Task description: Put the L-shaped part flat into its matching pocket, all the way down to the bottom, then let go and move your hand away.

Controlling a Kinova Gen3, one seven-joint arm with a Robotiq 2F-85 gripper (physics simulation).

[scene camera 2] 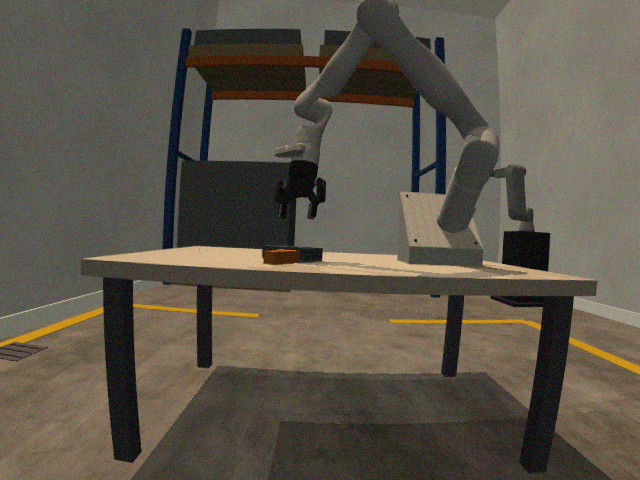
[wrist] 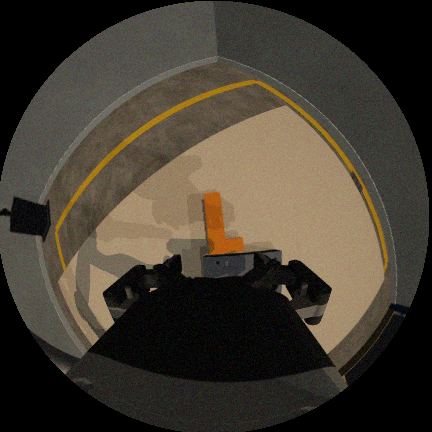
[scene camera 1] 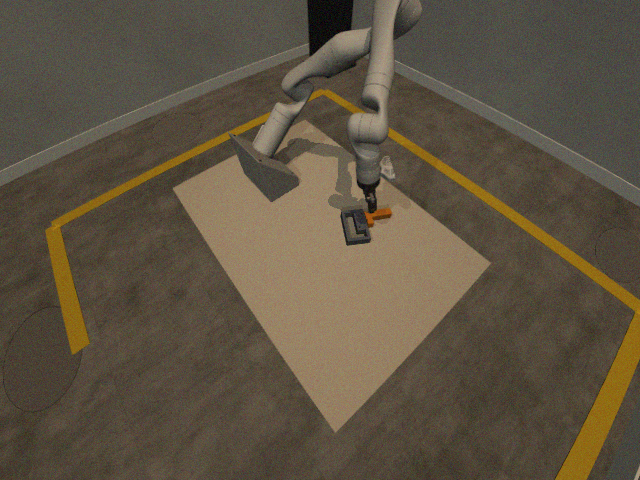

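Seen in the pictures: gripper, fingertip midpoint: [scene camera 2: 295,218] [wrist: 216,261] [scene camera 1: 368,202]; arm's base, origin of the base link: [scene camera 2: 450,222] [scene camera 1: 262,152].
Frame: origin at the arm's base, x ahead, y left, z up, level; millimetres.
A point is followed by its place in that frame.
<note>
The orange L-shaped part [scene camera 1: 381,214] {z -100, x 517, y 199 mm} [scene camera 2: 281,256] {z -112, x 502, y 224 mm} [wrist: 215,225] {z -100, x 500, y 189 mm} lies flat on the table, outside the pocket. Its short-leg end lies right beside the dark grey pocket block [scene camera 1: 357,241] {z -104, x 537, y 39 mm} [scene camera 2: 312,253] {z -107, x 428, y 129 mm} [wrist: 225,265] {z -94, x 472, y 124 mm}; I cannot tell whether they touch. The block's L-shaped opening shows in scene camera 1, with light table colour inside. My gripper [scene camera 2: 297,214] {z -19, x 474, y 147 mm} [wrist: 216,261] {z -19, x 474, y 147 mm} is open and empty, pointing down, well above the block and the part in scene camera 2. In the wrist view the gripper body hides much of the block.
The wooden table [scene camera 1: 330,310] {z -130, x 654, y -207 mm} [scene camera 2: 336,283] {z -149, x 383, y 382 mm} carries the arm's slanted grey base mount [scene camera 1: 263,173] {z 40, x 146, y -84 mm} [scene camera 2: 439,256] {z -105, x 57, y 67 mm} on the arm's side, away from the part. A blue and orange shelf rack [scene camera 2: 175,139] stands behind the table. A black pedestal [scene camera 2: 526,250] stands at the right.
</note>
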